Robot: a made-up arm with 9 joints. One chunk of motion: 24 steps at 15 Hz.
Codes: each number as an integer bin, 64 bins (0 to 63) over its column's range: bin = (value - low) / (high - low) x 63, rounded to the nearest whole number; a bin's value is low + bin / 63 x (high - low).
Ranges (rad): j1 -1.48..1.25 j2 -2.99..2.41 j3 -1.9..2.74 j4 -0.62..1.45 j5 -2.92..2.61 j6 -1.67..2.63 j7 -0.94..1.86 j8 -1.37..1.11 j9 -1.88..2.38
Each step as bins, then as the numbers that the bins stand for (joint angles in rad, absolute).
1 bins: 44 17 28 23 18 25 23 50 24
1 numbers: 0.4267 -1.5329 0.1622 0.1357 -1.3400 0.0363 0.0822 0.5983 -0.2571
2 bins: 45 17 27 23 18 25 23 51 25
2 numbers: 0.4700 -1.5329 0.0886 0.1357 -1.3400 0.0363 0.0822 0.6376 -0.1895
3 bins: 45 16 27 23 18 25 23 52 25
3 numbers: 0.4700 -1.6186 0.0886 0.1357 -1.3400 0.0363 0.0822 0.6770 -0.1895
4 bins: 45 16 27 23 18 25 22 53 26
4 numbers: 0.4700 -1.6186 0.0886 0.1357 -1.3400 0.0363 0.0378 0.7163 -0.1219
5 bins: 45 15 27 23 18 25 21 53 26
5 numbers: 0.4700 -1.7043 0.0886 0.1357 -1.3400 0.0363 -0.0067 0.7163 -0.1219
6 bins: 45 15 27 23 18 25 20 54 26
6 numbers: 0.4700 -1.7043 0.0886 0.1357 -1.3400 0.0363 -0.0511 0.7557 -0.1219
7 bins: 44 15 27 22 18 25 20 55 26
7 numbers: 0.4267 -1.7043 0.0886 0.1029 -1.3400 0.0363 -0.0511 0.7951 -0.1219
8 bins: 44 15 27 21 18 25 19 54 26
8 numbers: 0.4267 -1.7043 0.0886 0.0700 -1.3400 0.0363 -0.0956 0.7557 -0.1219
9 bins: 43 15 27 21 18 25 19 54 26
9 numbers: 0.3833 -1.7043 0.0886 0.0700 -1.3400 0.0363 -0.0956 0.7557 -0.1219
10 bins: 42 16 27 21 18 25 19 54 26
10 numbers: 0.3400 -1.6186 0.0886 0.0700 -1.3400 0.0363 -0.0956 0.7557 -0.1219
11 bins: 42 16 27 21 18 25 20 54 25
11 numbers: 0.3400 -1.6186 0.0886 0.0700 -1.3400 0.0363 -0.0511 0.7557 -0.1895
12 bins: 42 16 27 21 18 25 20 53 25
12 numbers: 0.3400 -1.6186 0.0886 0.0700 -1.3400 0.0363 -0.0511 0.7163 -0.1895
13 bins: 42 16 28 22 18 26 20 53 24
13 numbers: 0.3400 -1.6186 0.1622 0.1029 -1.3400 0.1046 -0.0511 0.7163 -0.2571
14 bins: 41 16 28 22 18 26 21 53 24
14 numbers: 0.2967 -1.6186 0.1622 0.1029 -1.3400 0.1046 -0.0067 0.7163 -0.2571
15 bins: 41 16 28 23 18 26 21 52 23
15 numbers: 0.2967 -1.6186 0.1622 0.1357 -1.3400 0.1046 -0.0067 0.6770 -0.3248
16 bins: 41 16 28 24 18 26 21 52 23
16 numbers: 0.2967 -1.6186 0.1622 0.1686 -1.3400 0.1046 -0.0067 0.6770 -0.3248
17 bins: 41 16 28 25 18 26 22 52 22
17 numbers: 0.2967 -1.6186 0.1622 0.2014 -1.3400 0.1046 0.0378 0.6770 -0.3924
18 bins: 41 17 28 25 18 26 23 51 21
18 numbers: 0.2967 -1.5329 0.1622 0.2014 -1.3400 0.1046 0.0822 0.6376 -0.4600
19 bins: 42 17 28 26 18 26 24 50 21
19 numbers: 0.3400 -1.5329 0.1622 0.2343 -1.3400 0.1046 0.1267 0.5983 -0.4600
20 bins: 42 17 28 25 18 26 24 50 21
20 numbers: 0.3400 -1.5329 0.1622 0.2014 -1.3400 0.1046 0.1267 0.5983 -0.4600
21 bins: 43 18 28 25 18 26 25 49 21
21 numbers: 0.3833 -1.4471 0.1622 0.2014 -1.3400 0.1046 0.1711 0.5589 -0.4600
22 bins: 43 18 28 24 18 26 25 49 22
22 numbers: 0.3833 -1.4471 0.1622 0.1686 -1.3400 0.1046 0.1711 0.5589 -0.3924
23 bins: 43 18 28 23 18 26 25 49 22
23 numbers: 0.3833 -1.4471 0.1622 0.1357 -1.3400 0.1046 0.1711 0.5589 -0.3924
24 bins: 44 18 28 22 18 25 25 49 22
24 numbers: 0.4267 -1.4471 0.1622 0.1029 -1.3400 0.0363 0.1711 0.5589 -0.3924
